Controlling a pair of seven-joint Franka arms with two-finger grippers.
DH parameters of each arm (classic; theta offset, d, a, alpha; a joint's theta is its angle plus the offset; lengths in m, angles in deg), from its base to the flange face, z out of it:
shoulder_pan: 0 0.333 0 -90
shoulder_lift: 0 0 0 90
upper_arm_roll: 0 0.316 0.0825 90
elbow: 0 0 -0.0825 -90
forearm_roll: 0 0.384 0 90
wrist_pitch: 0 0 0.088 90
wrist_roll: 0 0.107 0 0
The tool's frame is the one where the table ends.
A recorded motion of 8 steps. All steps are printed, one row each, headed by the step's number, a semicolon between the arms.
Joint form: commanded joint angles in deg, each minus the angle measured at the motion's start. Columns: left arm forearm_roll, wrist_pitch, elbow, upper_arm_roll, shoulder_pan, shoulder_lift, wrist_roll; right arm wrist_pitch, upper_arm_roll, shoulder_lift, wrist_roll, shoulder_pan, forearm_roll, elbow.
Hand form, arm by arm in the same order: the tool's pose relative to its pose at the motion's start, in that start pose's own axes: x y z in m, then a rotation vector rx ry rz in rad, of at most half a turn. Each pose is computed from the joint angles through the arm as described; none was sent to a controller.
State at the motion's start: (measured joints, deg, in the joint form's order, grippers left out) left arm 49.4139 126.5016 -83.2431 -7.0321 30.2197 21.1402 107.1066; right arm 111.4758 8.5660 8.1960 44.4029 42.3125 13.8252 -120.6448
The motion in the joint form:
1: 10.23 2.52 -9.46 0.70 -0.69 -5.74 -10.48; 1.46 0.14 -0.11 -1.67 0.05 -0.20 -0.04
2: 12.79 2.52 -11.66 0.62 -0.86 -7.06 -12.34; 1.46 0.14 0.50 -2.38 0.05 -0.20 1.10
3: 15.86 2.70 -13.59 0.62 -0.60 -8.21 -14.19; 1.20 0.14 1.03 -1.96 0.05 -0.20 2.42
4: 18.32 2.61 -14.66 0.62 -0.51 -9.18 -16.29; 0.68 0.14 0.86 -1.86 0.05 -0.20 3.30
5: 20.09 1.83 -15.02 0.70 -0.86 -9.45 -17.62; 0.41 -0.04 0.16 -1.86 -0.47 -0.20 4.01
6: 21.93 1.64 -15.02 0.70 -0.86 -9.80 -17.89; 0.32 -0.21 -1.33 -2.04 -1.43 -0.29 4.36
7: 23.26 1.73 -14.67 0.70 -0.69 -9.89 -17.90; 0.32 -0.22 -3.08 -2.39 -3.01 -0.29 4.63
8: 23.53 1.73 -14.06 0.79 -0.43 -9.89 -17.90; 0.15 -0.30 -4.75 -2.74 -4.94 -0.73 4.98
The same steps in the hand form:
1: 0.0230 0.0178 -0.0115 -0.0196 -0.1188 -0.0215; 0.0004 -0.0026 -0.0025 0.0150 0.0216 -0.0339
2: 0.0304 0.0216 -0.0145 -0.0272 -0.1457 -0.0116; 0.0030 -0.0069 -0.0065 0.0227 0.0265 -0.0485
3: 0.0338 0.0284 -0.0144 -0.0375 -0.1807 -0.0019; 0.0051 -0.0114 -0.0123 0.0308 0.0310 -0.0444
4: 0.0335 0.0330 -0.0176 -0.0418 -0.2144 -0.0096; 0.0041 -0.0135 -0.0202 0.0377 0.0366 -0.0466
5: 0.0348 0.0335 -0.0191 -0.0522 -0.2383 -0.0101; 0.0064 -0.0107 -0.0333 0.0550 0.0502 -0.0402
6: 0.0314 0.0348 -0.0224 -0.0547 -0.2673 0.0015; 0.0087 -0.0032 -0.0515 0.0797 0.0735 -0.0317
7: 0.0266 0.0357 -0.0243 -0.0541 -0.2898 0.0095; 0.0126 0.0081 -0.0724 0.1106 0.0998 -0.0186
8: 0.0200 0.0377 -0.0253 -0.0552 -0.2998 0.0020; 0.0191 0.0231 -0.0935 0.1354 0.1295 -0.0004

